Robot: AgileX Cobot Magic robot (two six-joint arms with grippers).
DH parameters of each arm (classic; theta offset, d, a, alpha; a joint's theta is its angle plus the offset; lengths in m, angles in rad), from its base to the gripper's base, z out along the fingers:
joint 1: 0 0.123 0 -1.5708
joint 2: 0.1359 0 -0.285 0
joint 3: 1.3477 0 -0.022 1.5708
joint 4: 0 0.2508 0 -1.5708
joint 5: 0 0 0.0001 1.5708
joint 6: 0 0.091 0 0
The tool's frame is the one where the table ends.
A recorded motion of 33 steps. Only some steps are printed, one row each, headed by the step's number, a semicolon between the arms.
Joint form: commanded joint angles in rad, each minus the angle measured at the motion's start. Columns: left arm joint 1, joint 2, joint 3, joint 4, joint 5, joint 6; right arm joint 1, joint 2, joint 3, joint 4, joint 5, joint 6.
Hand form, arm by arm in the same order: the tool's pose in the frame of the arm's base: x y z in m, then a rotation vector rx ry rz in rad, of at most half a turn. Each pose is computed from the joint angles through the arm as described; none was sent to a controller.
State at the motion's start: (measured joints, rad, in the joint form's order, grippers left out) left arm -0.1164 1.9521 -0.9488 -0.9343 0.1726 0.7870; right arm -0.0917 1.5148 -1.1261 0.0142 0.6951 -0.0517
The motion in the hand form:
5: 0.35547 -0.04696 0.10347 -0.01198 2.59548 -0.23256; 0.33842 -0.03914 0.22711 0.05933 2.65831 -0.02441
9: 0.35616 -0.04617 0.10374 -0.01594 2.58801 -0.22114; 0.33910 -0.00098 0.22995 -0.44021 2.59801 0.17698
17: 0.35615 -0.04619 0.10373 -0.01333 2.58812 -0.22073; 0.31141 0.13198 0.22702 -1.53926 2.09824 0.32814
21: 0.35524 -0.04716 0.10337 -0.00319 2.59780 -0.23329; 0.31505 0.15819 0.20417 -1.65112 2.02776 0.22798
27: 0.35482 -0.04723 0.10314 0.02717 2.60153 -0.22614; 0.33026 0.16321 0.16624 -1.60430 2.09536 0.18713
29: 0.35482 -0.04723 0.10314 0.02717 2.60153 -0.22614; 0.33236 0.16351 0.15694 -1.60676 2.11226 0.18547
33: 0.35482 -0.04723 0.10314 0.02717 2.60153 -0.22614; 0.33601 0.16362 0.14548 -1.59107 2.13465 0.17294
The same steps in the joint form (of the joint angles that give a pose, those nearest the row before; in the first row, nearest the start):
5: 0.0131 0.0125 0.0052 0.0057 -0.0353 -0.0067; -0.0313 0.1486 0.0150 0.0362 -0.0709 -0.0603
9: 0.0131 0.0125 0.0052 0.0057 -0.0473 -0.0068; 0.0262 0.1475 0.0109 0.3648 -0.0144 -0.5937
17: 0.0131 0.0126 0.0052 0.0058 -0.0469 -0.0049; 0.3899 0.1630 0.0152 0.5784 0.0547 -1.2868
21: 0.0131 0.0125 0.0052 0.0098 -0.0318 -0.0049; 0.4799 0.2326 0.0152 0.5160 -0.0651 -1.2978
27: 0.0131 0.0125 0.0052 0.0328 -0.0276 -0.0049; 0.4891 0.3464 0.0152 0.5162 -0.1816 -1.2716
29: 0.0131 0.0125 0.0052 0.0328 -0.0276 -0.0049; 0.4892 0.3726 0.0152 0.5162 -0.1951 -1.2715
33: 0.0131 0.0125 0.0052 0.0328 -0.0276 -0.0049; 0.4891 0.4056 0.0152 0.5162 -0.2271 -1.2627

